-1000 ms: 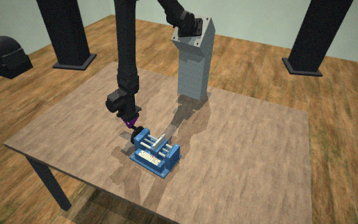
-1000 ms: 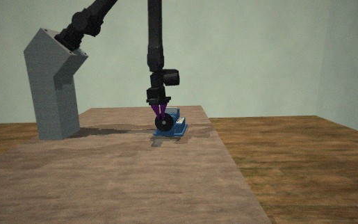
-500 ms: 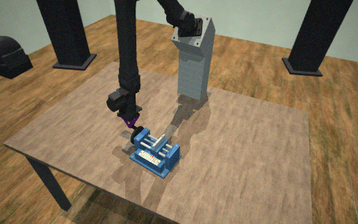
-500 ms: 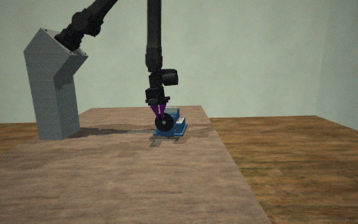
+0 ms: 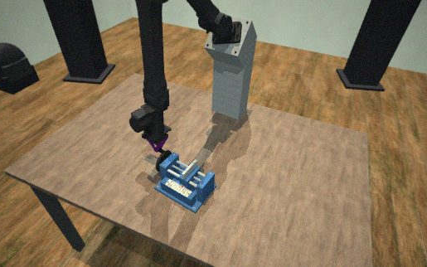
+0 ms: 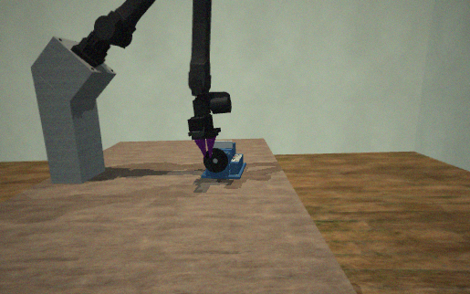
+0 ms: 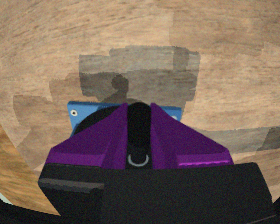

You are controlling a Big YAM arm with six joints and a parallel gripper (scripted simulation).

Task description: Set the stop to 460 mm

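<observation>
Now: the black handwheel 2 cm to the left of my hand, 2 cm ahead of it and 1 cm below it. Also, from my hand: dark handle: 1 cm to the left, 1 cm ahead; then stop fixture: 14 cm to the left, 10 cm ahead, 1 cm below.
</observation>
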